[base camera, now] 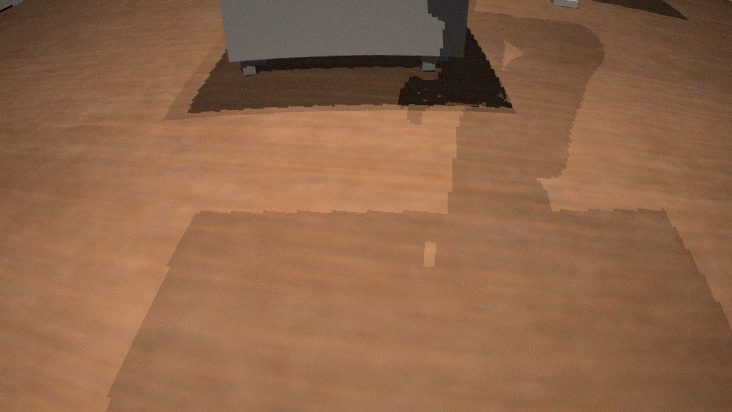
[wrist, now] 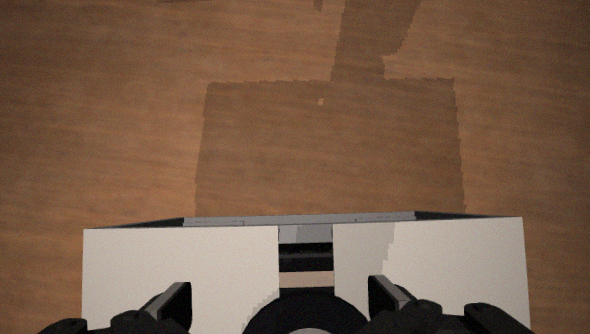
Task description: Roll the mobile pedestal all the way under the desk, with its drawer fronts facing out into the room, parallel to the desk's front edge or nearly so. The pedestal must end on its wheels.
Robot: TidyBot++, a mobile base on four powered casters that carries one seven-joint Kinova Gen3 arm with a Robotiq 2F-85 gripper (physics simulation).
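Observation:
The pedestal stands upright at the top middle of the base camera view, a little left of centre. The lower part of its light grey face shows, turned toward the base and nearly square to it, with two small casters below on the floor. Its upper part is cut off. A small white block at the top right edge looks like the end of a desk foot; the rest of the desk does not show. My gripper is open and empty over the robot's own base, well apart from the pedestal, which does not show in the wrist view.
The robot's white base top fills the bottom of the wrist view. A dark shadow lies under and in front of the pedestal, and the arm's shadow falls to its right. Another dark shadow lies at the top right. A pale wall edge shows at the top left.

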